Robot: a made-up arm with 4 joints. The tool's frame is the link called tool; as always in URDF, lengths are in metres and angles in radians.
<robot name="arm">
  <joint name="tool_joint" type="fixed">
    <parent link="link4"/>
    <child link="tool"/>
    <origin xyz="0.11 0.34 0.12" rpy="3.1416 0 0"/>
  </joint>
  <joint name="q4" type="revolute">
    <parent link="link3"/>
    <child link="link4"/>
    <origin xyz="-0.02 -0.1 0.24" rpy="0 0 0"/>
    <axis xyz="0 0 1"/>
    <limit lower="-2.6" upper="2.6"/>
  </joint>
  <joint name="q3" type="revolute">
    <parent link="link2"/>
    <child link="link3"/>
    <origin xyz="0.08 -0.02 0.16" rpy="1.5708 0 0"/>
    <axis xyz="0 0 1"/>
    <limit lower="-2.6" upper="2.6"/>
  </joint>
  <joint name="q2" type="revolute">
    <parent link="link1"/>
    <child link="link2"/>
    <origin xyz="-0.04 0.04 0.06" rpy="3.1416 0 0"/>
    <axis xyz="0 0 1"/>
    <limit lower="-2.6" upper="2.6"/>
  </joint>
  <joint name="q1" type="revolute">
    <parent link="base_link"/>
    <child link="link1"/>
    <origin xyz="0 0 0.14" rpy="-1.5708 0 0"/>
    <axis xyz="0 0 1"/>
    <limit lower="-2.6" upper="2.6"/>
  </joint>
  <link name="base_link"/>
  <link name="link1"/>
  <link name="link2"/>
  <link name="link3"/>
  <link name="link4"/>
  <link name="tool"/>
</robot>
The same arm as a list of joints. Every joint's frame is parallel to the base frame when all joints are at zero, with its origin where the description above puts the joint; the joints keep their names.
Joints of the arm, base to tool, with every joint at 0 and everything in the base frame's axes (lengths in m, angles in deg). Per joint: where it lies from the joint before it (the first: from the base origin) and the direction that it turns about. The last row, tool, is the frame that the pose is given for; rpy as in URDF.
q1: axis 0 1 0 origin 0 0 0.14
q2: axis 0 -1 0 origin -0.04 0.06 -0.04
q3: axis 0 0 -1 origin 0.08 -0.16 -0.02
q4: axis 0 0 -1 origin -0.02 0.1 -0.24
tool: origin 0.11 -0.34 -0.12 rpy 0 0 0
Joint limits (deg, base to tool): -148.97..148.97 -148.97..148.97 -148.97..148.97 -148.97..148.97

